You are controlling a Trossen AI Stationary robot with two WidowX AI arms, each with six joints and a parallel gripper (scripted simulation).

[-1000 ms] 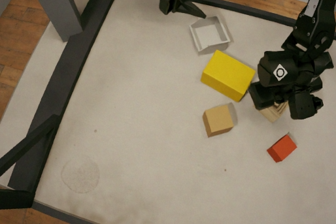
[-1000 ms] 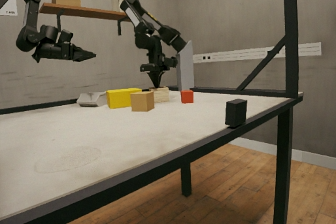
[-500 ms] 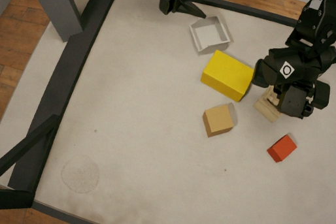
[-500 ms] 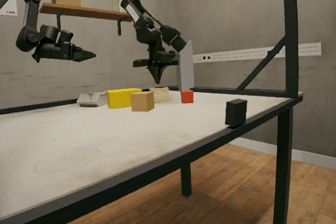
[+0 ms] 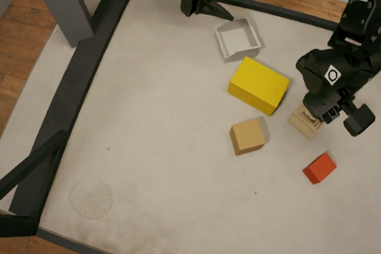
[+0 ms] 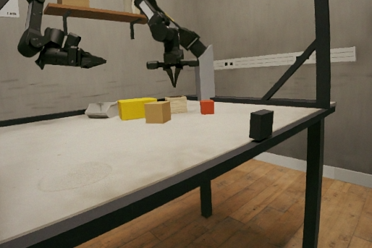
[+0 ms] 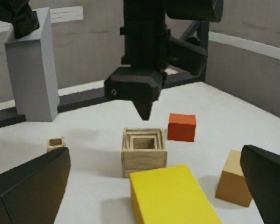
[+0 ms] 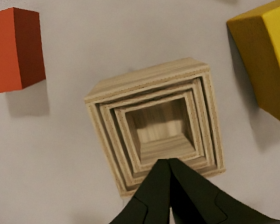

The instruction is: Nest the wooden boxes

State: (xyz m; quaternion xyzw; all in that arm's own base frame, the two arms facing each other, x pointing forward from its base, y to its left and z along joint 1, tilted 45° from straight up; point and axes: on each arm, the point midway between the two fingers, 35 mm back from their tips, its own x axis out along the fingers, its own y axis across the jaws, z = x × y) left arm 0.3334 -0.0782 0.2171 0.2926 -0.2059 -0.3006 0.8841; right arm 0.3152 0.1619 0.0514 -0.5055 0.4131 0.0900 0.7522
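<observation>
My right hand is 130 mm short of the tiny wooden box, 120 mm to the left of it and 120 mm above it. From my right hand the other things lie so: red block: 120 mm behind, 110 mm below, 40 mm to the right; then tan cube: 140 mm to the left, 100 mm below, 80 mm behind.
</observation>
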